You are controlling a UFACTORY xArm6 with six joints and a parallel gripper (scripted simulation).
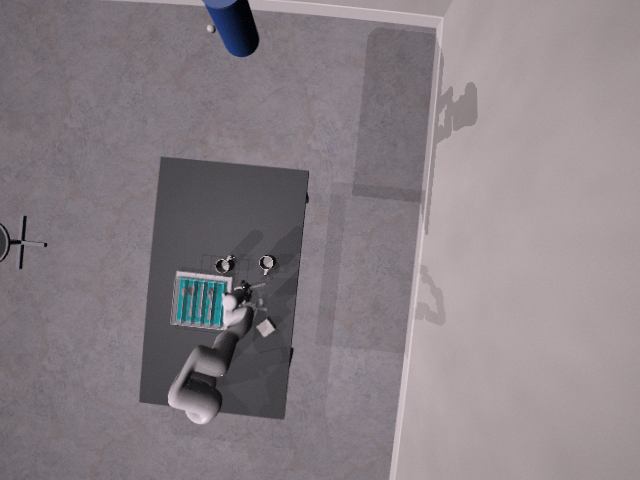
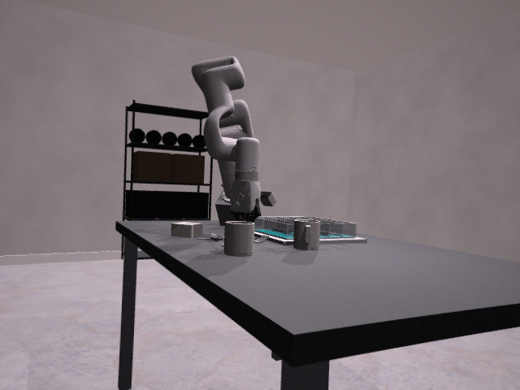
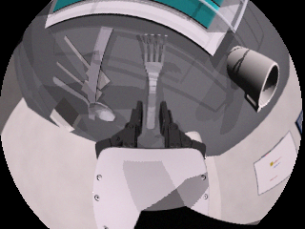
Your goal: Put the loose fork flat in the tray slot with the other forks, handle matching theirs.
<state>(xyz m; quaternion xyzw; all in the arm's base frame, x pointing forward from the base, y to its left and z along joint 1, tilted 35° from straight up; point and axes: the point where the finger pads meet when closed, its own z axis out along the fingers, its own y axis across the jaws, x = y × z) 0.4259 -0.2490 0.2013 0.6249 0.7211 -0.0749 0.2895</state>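
Now: the tray 30 mm behind my hand and 310 mm to the left of it. The rest, counted from my hand: small white box 250 mm behind, 50 mm to the right, 30 mm below.
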